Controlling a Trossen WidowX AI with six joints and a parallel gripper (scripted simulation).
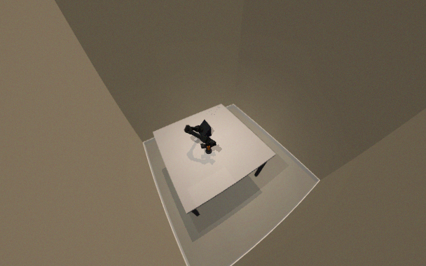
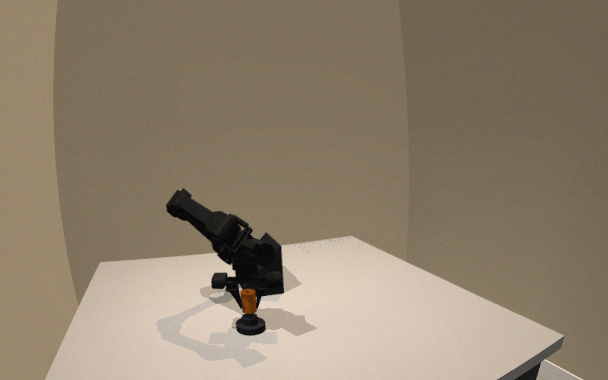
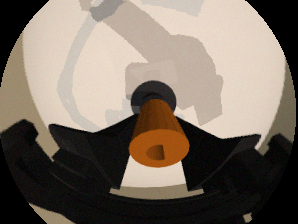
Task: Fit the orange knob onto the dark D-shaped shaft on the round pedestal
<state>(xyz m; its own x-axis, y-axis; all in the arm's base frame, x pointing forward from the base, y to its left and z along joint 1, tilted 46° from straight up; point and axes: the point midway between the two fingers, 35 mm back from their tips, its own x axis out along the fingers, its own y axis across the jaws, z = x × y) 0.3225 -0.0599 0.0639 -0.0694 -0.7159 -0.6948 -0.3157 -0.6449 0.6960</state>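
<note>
The orange knob lies 20 mm above my gripper tip. Also, from my gripper tip: dark round pedestal: 40 mm below.
</note>
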